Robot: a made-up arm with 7 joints.
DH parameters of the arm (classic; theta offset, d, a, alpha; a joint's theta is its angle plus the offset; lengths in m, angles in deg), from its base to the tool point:
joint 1: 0 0.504 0 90
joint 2: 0 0.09 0 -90
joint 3: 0 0.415 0.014 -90
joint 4: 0 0.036 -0.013 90
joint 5: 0 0.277 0 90
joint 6: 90 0.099 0.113 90
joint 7: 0 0.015 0 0
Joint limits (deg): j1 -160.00..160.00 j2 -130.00..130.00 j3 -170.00..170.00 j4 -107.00..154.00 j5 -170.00..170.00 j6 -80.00..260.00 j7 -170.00..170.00
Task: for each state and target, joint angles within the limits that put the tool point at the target. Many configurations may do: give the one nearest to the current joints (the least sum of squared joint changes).
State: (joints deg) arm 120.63 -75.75 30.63 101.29 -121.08 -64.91 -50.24
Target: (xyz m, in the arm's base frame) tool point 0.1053 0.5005 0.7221
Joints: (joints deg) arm 81.64 -30.57 16.28 111.28 -110.48 -78.69 -50.24
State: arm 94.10 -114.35 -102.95 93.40 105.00 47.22 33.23
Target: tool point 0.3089 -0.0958 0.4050
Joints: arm 63.38 -125.75 -82.52 129.03 116.46 44.13 33.23
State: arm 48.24 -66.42 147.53 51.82 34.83 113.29 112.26
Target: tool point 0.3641 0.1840 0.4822
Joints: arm 8.16 -104.09 130.95 92.87 57.63 138.81 112.26
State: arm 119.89 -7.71 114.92 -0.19 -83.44 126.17 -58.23
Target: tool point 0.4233 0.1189 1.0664
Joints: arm 153.40 24.66 114.67 -12.68 -85.57 103.75 -58.23
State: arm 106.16 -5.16 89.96 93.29 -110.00 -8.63 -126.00
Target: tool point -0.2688 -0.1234 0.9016
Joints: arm 105.38 -17.99 107.29 114.00 -113.02 -7.72 -126.00
